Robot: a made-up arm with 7 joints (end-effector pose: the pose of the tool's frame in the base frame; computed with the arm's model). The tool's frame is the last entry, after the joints. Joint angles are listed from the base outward.
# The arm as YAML. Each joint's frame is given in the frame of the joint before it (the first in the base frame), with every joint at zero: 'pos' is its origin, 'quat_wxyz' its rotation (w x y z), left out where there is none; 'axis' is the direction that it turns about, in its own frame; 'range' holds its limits. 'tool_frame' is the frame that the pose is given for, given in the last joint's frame.
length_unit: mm
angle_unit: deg
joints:
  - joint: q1
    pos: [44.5, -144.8, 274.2]
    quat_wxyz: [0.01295, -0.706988, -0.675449, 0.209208]
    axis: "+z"
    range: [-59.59, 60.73]
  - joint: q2
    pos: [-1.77, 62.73, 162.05]
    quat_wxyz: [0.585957, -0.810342, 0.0, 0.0]
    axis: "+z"
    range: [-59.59, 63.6]
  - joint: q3
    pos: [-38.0, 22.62, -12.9]
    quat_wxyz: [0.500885, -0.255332, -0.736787, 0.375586]
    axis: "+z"
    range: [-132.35, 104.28]
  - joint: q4
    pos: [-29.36, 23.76, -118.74]
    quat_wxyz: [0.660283, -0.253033, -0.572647, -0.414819]
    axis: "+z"
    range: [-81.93, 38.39]
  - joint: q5
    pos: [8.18, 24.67, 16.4]
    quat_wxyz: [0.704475, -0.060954, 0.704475, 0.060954]
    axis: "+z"
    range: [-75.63, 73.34]
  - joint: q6
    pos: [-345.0, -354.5, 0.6]
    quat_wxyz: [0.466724, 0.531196, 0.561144, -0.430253]
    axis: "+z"
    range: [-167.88, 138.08]
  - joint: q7
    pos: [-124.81, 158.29, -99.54]
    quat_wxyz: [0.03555, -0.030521, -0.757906, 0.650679]
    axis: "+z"
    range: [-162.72, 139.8]
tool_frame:
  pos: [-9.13, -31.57, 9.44]
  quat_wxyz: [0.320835, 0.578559, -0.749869, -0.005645]
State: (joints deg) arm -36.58 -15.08 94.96 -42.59 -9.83 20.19 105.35
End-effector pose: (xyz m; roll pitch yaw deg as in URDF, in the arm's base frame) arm 0.3464 -0.0574 -0.2170 -56.54 30.41 -39.97
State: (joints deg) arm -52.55 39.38 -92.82 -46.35 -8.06 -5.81 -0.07
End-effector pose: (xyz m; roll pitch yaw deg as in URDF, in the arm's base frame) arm 0.0687 -0.4429 0.4339 -9.28 -61.78 -59.03
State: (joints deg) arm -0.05 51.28 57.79 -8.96 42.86 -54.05 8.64
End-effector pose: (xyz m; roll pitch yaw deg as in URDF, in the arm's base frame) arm 0.3177 -0.0365 0.1042 -39.08 18.74 -9.38
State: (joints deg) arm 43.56 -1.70 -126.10 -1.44 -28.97 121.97 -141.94
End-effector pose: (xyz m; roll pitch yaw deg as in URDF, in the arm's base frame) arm 0.1007 -0.4728 0.7173 68.57 76.75 -40.54
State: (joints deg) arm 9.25 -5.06 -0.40 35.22 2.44 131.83 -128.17
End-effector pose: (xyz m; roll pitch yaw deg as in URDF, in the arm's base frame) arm -0.5170 -0.2506 -0.0296 -0.30 -45.67 23.29
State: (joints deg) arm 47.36 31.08 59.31 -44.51 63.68 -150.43 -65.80
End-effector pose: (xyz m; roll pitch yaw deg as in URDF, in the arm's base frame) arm 0.5522 -0.0538 0.1863 -124.76 0.61 -86.75
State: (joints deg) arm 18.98 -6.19 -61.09 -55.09 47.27 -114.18 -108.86
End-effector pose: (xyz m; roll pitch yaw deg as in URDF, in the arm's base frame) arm 0.0833 0.2741 0.1808 24.29 0.52 176.89
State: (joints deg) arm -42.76 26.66 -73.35 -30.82 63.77 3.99 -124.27
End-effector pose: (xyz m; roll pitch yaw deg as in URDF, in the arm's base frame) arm -0.2981 -0.1576 0.1584 -147.59 -61.46 -42.68
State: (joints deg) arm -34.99 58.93 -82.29 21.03 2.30 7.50 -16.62
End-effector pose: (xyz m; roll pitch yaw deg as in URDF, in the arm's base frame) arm -0.0725 -0.5181 0.0471 57.01 -30.30 -125.87
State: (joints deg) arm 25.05 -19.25 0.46 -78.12 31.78 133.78 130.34
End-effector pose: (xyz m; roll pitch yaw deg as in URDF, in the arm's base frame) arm -0.0838 0.3389 -0.2856 154.19 -39.64 147.89
